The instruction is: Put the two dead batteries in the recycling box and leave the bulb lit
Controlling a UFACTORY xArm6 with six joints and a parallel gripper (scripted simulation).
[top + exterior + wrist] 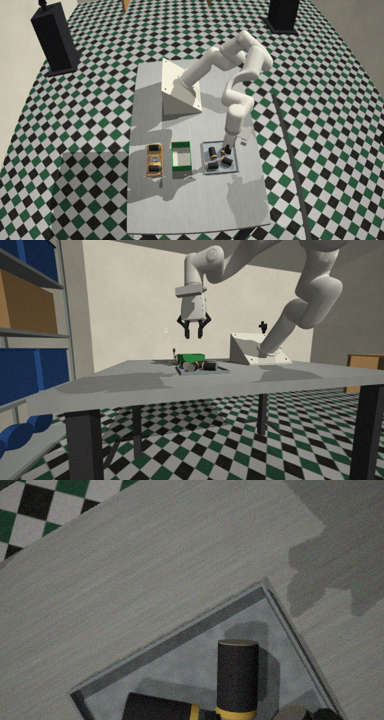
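My gripper is now 4 cm past the grey tray, 3 cm to the left of it and 15 cm above it. Also, from my hand: green recycling box 6 cm behind, 24 cm to the right, 14 cm below.
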